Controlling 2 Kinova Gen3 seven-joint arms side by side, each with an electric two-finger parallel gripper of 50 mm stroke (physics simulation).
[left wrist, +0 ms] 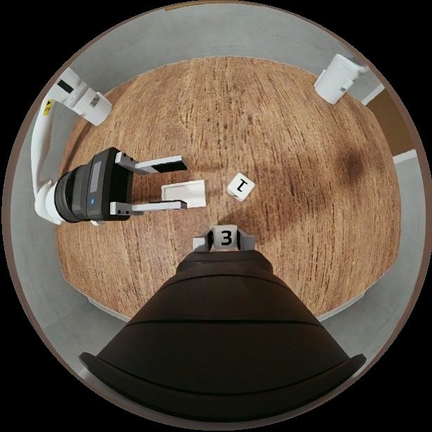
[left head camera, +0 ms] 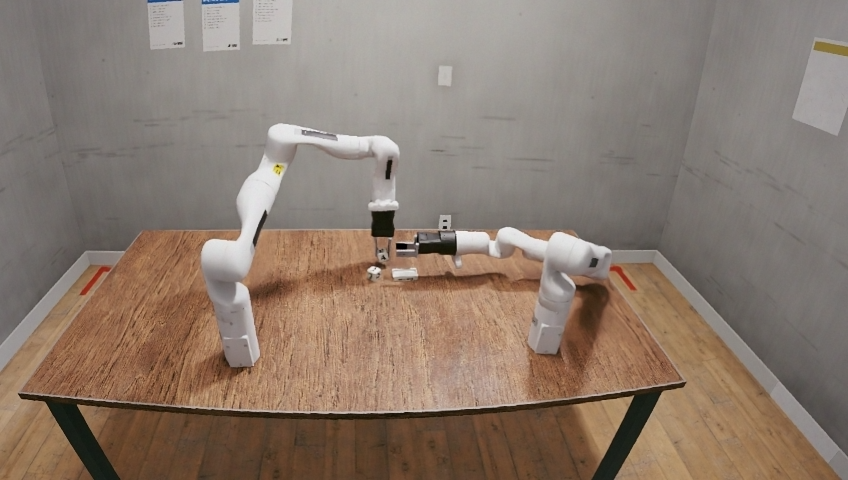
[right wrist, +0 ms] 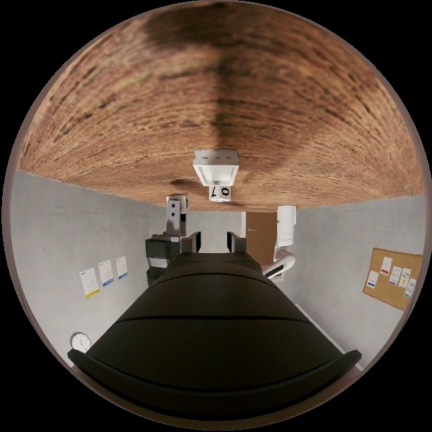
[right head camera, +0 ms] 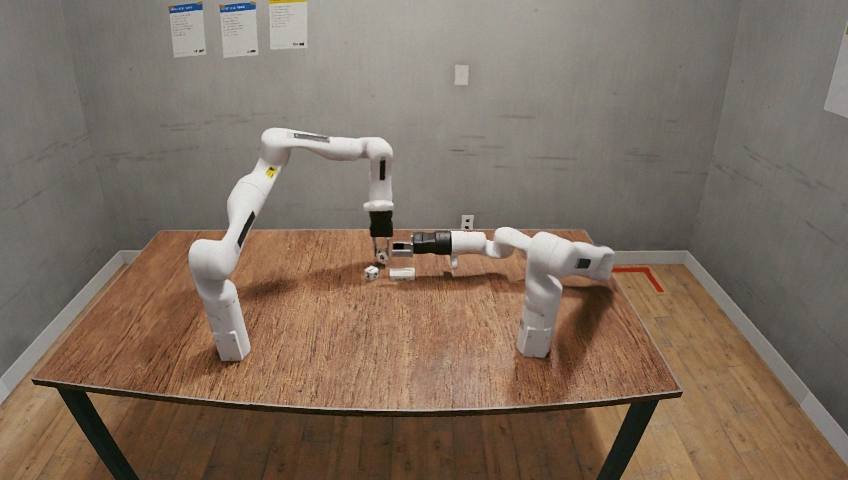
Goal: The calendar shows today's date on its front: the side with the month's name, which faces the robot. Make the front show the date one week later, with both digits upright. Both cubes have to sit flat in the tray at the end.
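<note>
My left gripper [left head camera: 382,252] [right head camera: 381,252] points down, shut on a white cube [left head camera: 382,256] [right head camera: 382,256] [left wrist: 225,237] [right wrist: 182,201] above the table. Its face towards the left wrist camera shows a 3. A second white cube [left head camera: 373,273] [right head camera: 371,273] [left wrist: 241,187] [right wrist: 220,193] lies on the table, turned at an angle beside the tray, with a 1 on top. The white calendar tray [left head camera: 404,274] [right head camera: 402,274] [left wrist: 192,194] [right wrist: 215,161] is empty; its month name is not legible. My right gripper [left head camera: 398,248] [right head camera: 394,248] [left wrist: 183,182] [right wrist: 213,238] is open and empty, lying level above the tray.
The wooden table [left head camera: 380,350] [right head camera: 380,350] carries both arm bases, left [left head camera: 239,333] and right [left head camera: 546,330]. The right gripper's fingers are close beside the held cube in the head views. The back wall stands behind the table.
</note>
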